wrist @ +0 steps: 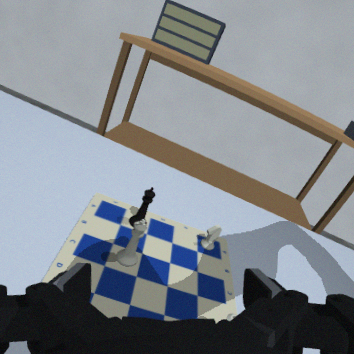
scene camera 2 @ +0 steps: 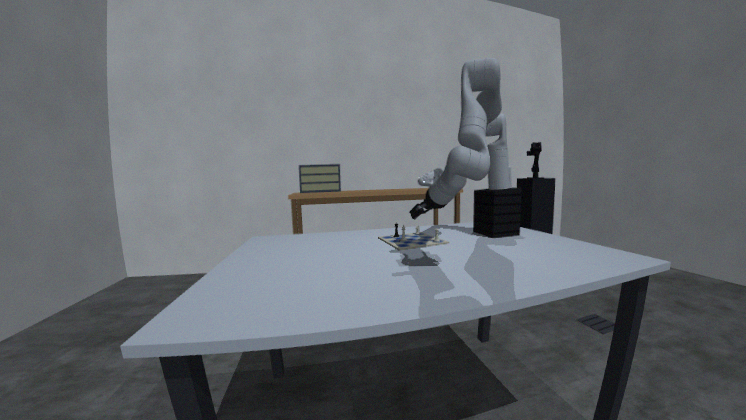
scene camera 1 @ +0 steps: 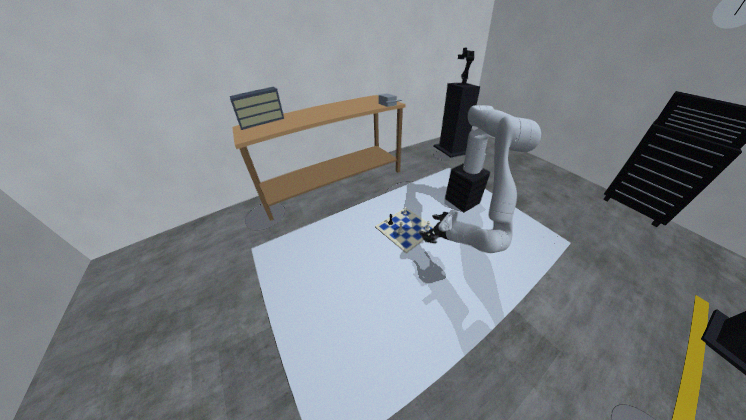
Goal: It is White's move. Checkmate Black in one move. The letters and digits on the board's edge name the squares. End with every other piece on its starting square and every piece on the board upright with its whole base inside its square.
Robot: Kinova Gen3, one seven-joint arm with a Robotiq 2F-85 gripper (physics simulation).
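Places are measured from the arm's base along level axes (x back, y left, z down), in centimetres.
Pixels of known places: gripper, fingertip midpoint: (wrist: 167, 283) (scene camera 2: 423, 211) (scene camera 1: 426, 224); arm's base, link origin: (scene camera 2: 499, 188) (scene camera 1: 471, 169).
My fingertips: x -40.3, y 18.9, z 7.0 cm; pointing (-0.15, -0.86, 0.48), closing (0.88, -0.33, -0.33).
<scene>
Ahead of a thing's pixels: the offset from my fingertips to its top centre. Level surfaces: height alone.
The blue and cream chessboard @[dy -12.9, dx -1.8, dz +12.9 cm] (scene camera 1: 406, 249) (scene camera 2: 399, 247) (wrist: 79, 227) lies on the white table. The black king @[dy -18.9, dx -7.3, dz +6.6 cm] (scene camera 1: 390, 220) (scene camera 2: 396, 230) (wrist: 144, 207) stands on A2. A tall white piece, apparently the king @[dy -12.2, dx -5.3, dz +6.6 cm] (scene camera 1: 400, 227) (scene camera 2: 403, 232) (wrist: 128, 256), stands on C2. The white knight @[dy -22.4, dx +2.9, dz +8.9 cm] (scene camera 1: 405, 211) (scene camera 2: 417, 230) (wrist: 211, 237) stands on A5. Another white piece @[dy -7.7, dx +7.4, dz +7.6 cm] (scene camera 2: 436, 235) stands near the board's right corner, its kind too small to tell; the wrist view does not clearly show it. My gripper (scene camera 1: 434, 226) (scene camera 2: 416, 213) (wrist: 167, 283) is open and empty, strongly tilted above the board, clear of the pieces.
The white table @[dz +13.5 cm] (scene camera 1: 323, 313) (scene camera 2: 313, 292) carries the black block (scene camera 1: 467, 188) (scene camera 2: 496, 212) under the arm. Behind it stands a wooden bench (scene camera 1: 323, 118) (scene camera 2: 365, 195) (wrist: 240, 91) with a slatted panel (scene camera 1: 258, 108) (scene camera 2: 319, 178) (wrist: 188, 31). A dark pedestal (scene camera 1: 459, 120) (scene camera 2: 540, 206) stands behind the block.
</scene>
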